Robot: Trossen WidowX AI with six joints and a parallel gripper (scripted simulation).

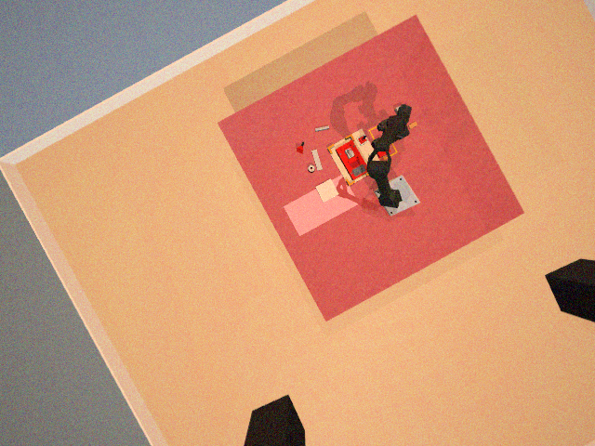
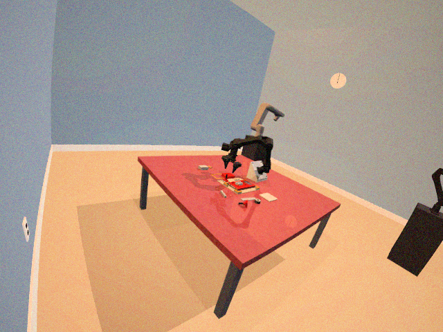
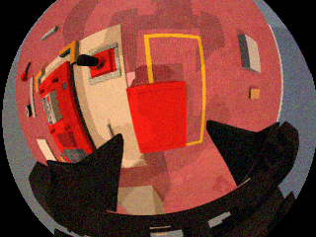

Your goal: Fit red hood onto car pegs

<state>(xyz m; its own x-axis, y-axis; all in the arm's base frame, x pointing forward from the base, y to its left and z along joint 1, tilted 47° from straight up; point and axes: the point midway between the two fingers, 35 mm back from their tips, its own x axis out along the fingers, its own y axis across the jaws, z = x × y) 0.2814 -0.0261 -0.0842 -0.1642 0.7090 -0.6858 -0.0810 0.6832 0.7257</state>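
Right now my gripper tip is 40 mm above the red hood. Round my gripper tip: black cylinder: 80 mm ahead, 80 mm to the left, 20 mm below; then grey block: 130 mm ahead, 190 mm to the right, 40 mm below; then jig: 10 mm ahead, 170 mm to the left, 50 mm below.
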